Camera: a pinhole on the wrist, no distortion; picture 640 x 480 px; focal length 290.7 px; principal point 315.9 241.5 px. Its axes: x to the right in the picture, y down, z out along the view. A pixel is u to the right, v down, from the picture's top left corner.
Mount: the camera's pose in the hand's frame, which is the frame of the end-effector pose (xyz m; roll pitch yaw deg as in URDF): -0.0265 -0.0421 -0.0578 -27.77 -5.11 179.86
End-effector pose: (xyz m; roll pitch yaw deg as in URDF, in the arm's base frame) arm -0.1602 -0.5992 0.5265 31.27 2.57 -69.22
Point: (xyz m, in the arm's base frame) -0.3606 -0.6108 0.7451
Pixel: 387 99
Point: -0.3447 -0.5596 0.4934
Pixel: 487 350
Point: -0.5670 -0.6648 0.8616
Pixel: 380 168
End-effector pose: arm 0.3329 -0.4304 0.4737 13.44 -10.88 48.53
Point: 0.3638 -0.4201 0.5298
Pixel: outside the picture
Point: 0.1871 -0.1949 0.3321
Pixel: behind the camera
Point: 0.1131 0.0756 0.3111
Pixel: behind the camera
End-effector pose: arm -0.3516 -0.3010 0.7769 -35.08 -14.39 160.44
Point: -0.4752 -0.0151 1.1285
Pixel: 33 414
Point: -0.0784 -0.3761 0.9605
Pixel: 566 238
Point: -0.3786 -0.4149 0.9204
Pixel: outside the picture
